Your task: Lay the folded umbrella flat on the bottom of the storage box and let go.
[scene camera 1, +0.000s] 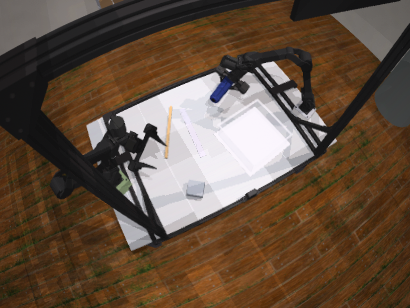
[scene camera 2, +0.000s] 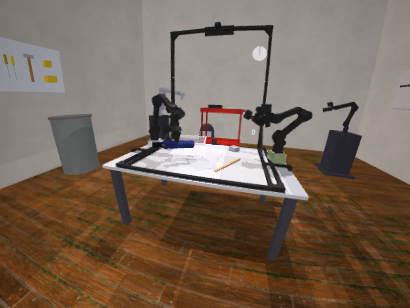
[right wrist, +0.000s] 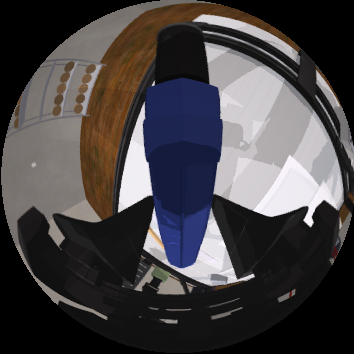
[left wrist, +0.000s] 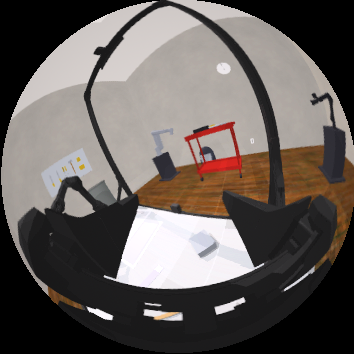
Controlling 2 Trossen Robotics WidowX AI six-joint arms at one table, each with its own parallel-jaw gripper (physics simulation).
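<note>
The folded blue umbrella (scene camera 1: 221, 90) (scene camera 2: 181, 144) (right wrist: 183, 115) has a black handle and is held roughly level above the table, apart from its shadow. My right gripper (scene camera 1: 233, 81) (right wrist: 182, 198) is shut on its blue body, one finger on each side. The clear, whitish storage box (scene camera 1: 275, 118) stands open on the table, below and right of the umbrella in scene camera 1; the umbrella is outside its rim. My left gripper (scene camera 1: 161, 157) (left wrist: 180, 196) is open with bare space between its fingers, above the table's left part in scene camera 1, far from the box.
An orange stick (scene camera 1: 169, 132) (scene camera 2: 227, 165) and a pale purple strip (scene camera 1: 193, 133) lie between the left gripper and the box. A grey block (scene camera 1: 195, 188) (scene camera 2: 234, 149) (left wrist: 203, 242) lies near the table's lower edge in scene camera 1. Black frame bars (scene camera 2: 200, 181) edge the table.
</note>
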